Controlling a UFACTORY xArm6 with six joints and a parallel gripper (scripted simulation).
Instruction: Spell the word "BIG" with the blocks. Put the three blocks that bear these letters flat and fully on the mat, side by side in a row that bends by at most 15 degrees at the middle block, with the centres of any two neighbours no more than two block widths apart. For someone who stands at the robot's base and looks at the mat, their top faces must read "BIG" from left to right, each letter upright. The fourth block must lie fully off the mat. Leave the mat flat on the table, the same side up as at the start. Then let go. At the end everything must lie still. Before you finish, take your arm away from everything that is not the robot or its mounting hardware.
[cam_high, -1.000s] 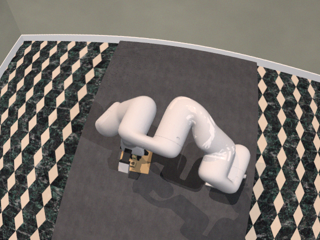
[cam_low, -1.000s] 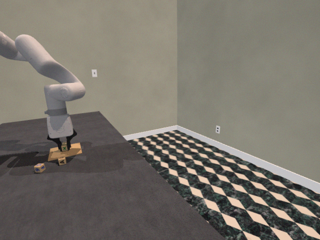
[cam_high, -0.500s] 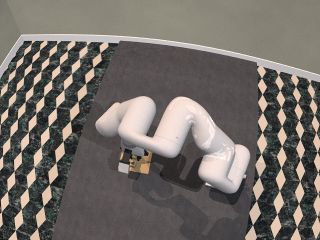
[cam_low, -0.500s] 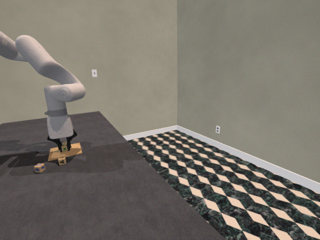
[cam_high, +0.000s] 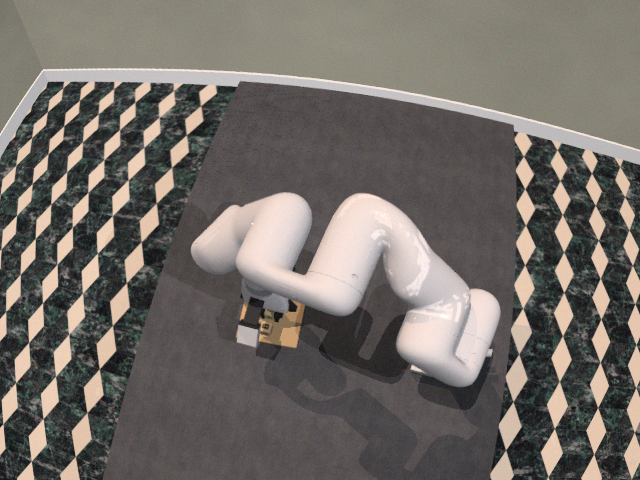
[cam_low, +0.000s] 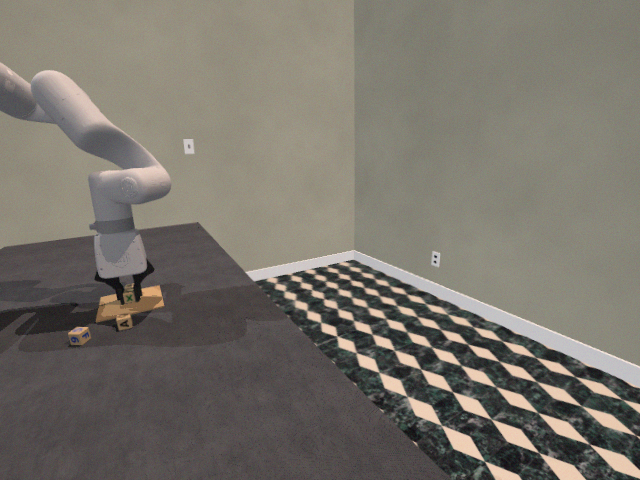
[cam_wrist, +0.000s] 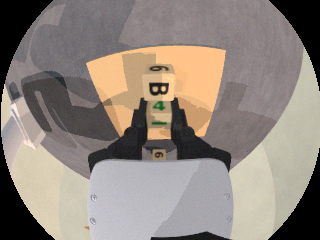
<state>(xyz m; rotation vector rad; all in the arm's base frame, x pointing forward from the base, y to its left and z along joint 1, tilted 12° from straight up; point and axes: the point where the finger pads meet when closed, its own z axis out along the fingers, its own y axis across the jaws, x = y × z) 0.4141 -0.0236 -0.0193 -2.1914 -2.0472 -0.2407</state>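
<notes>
My gripper is now 2 cm above the tan mat. Round my hand: B block: 4 cm to the left, 1 cm below; then G block: 14 cm to the right, 9 cm behind, 1 cm below.
</notes>
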